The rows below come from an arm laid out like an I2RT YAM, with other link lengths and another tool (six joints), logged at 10 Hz.
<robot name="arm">
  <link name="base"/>
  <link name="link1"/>
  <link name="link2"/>
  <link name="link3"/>
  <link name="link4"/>
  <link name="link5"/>
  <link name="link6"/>
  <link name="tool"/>
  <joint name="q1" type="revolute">
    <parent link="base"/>
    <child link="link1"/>
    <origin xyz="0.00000 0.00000 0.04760" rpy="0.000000 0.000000 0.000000"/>
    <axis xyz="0 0 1"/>
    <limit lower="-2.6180" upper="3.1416"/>
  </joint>
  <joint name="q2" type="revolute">
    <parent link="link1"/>
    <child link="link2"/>
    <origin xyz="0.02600 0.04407 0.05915" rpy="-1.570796 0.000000 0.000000"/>
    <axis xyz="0 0 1"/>
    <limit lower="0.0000" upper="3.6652"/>
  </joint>
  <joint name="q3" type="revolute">
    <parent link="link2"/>
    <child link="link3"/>
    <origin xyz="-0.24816 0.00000 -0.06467" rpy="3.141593 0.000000 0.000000"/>
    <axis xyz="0 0 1"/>
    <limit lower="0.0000" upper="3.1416"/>
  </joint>
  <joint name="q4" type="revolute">
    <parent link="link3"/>
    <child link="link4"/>
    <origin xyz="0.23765 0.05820 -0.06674" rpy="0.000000 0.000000 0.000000"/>
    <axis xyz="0 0 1"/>
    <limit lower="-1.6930" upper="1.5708"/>
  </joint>
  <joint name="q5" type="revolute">
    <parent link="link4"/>
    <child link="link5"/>
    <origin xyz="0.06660 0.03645 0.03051" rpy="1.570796 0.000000 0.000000"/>
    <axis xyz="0 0 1"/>
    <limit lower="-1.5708" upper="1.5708"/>
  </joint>
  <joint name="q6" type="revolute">
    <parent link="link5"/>
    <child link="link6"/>
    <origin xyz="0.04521 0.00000 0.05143" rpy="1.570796 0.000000 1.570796"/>
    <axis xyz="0 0 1"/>
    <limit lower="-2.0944" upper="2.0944"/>
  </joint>
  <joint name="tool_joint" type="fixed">
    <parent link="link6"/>
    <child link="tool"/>
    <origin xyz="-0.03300 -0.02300 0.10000" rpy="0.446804 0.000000 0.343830"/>
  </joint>
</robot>
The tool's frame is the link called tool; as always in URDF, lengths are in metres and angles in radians.
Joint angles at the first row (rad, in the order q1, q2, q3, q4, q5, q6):
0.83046, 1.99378, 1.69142, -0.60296, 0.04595, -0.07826
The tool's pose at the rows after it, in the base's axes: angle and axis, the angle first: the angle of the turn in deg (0 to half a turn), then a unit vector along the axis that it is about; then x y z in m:
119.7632 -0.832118 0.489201 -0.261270 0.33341 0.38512 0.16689
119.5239 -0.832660 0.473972 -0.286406 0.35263 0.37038 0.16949
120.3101 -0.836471 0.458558 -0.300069 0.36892 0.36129 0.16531
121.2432 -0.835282 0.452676 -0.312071 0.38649 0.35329 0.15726
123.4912 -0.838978 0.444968 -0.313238 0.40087 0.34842 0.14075
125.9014 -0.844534 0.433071 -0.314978 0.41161 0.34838 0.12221
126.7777 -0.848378 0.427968 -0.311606 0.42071 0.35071 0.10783
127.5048 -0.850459 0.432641 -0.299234 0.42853 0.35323 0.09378
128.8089 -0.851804 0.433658 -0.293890 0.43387 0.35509 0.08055
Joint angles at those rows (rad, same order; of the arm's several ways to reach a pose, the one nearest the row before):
0.77269, 1.95735, 1.66992, -0.56294, 0.05670, -0.12853
0.72456, 1.95704, 1.67345, -0.54348, 0.06052, -0.19492
0.68862, 1.98503, 1.70124, -0.54301, 0.06015, -0.25179
0.65537, 2.02355, 1.72859, -0.53384, 0.06324, -0.28805
0.63189, 2.08599, 1.77480, -0.54877, 0.06728, -0.32205
0.62409, 2.15558, 1.82800, -0.56509, 0.08429, -0.35282
0.61673, 2.21460, 1.87225, -0.56567, 0.08140, -0.36947
0.60762, 2.27632, 1.92578, -0.58059, 0.06392, -0.36892
0.60561, 2.32949, 1.97338, -0.59954, 0.06666, -0.36969

